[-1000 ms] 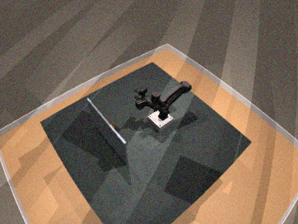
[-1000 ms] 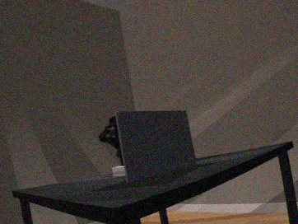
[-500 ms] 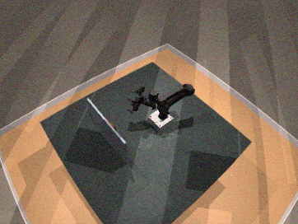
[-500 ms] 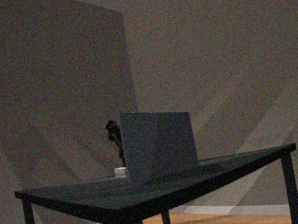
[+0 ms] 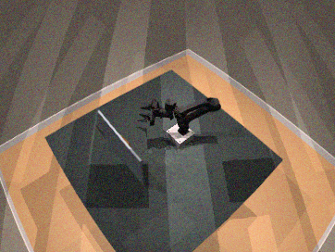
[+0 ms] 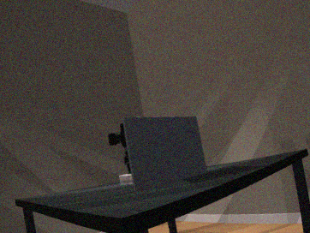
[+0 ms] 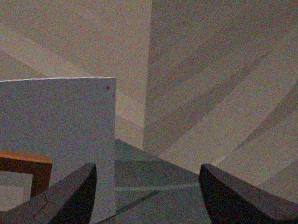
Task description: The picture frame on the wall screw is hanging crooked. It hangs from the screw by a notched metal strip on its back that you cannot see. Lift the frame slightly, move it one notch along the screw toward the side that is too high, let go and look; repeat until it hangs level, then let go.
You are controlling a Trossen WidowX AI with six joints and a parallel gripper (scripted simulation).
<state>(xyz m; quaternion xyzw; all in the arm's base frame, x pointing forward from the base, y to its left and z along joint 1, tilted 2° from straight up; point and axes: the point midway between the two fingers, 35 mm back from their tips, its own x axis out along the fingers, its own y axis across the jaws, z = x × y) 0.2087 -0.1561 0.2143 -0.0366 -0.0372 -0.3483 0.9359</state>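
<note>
Now: the brown wooden picture frame 210 mm ahead of my gripper tip, 110 mm below it and 90 mm to the left of it. Also, from my gripper tip: wall panel (220 mm ahead, 120 mm below, 90 mm to the left).
</note>
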